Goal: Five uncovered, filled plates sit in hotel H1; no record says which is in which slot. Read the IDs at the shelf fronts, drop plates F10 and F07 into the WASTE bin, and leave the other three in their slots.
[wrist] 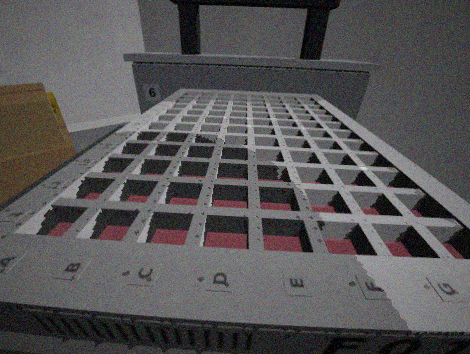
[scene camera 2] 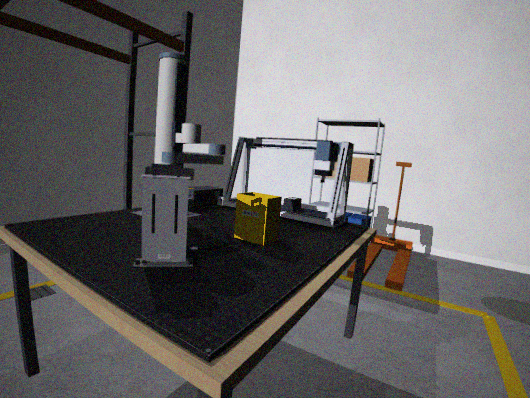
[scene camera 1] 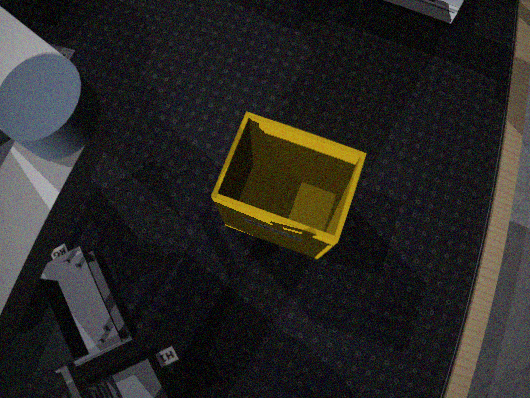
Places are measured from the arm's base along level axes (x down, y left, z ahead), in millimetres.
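Where they show: gripper, fingertip midpoint: (wrist: 243, 150).
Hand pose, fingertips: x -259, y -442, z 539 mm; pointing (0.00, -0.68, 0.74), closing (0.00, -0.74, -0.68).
Note:
Each offset is from my fingertips to the top centre of the thing. "pt": to the spot under its first point.
A filled plate @[dx -20, dy +14, dz -17 mm] (wrist: 250, 262) with pink-red wells fills the wrist view. Column letters A to G show on its near rim. Its front ID starts "F 0"; the last character is cut off. My gripper is shut on this plate by its sides; its fingertips are hidden behind the plate's edges in the wrist view. The yellow WASTE bin @[dx +46, dy +416, dz +108 mm] (scene camera 1: 307, 138) (scene camera 2: 257, 220) stands upright and open on the table, and no plate shows inside it. The H1 sign @[dx +246, dy +124, dz +8 mm] (scene camera 1: 167, 356) is at the lower left of scene camera 1, beside partly cut-off grey hotel parts.
A grey nest @[dx +176, dy +142, dz -155 mm] (scene camera 1: 85, 300) with an RG sign stands near H1. The arm's pale link (scene camera 2: 200, 149) reaches out from its column (scene camera 2: 167, 110). A gantry frame (scene camera 2: 344, 175) stands farther back. In the wrist view, a grey panel @[pt dx -28, dy -30, dz +29 mm] (wrist: 250, 77) marked 6 is behind the plate, and an orange-brown box (wrist: 30, 130) is left.

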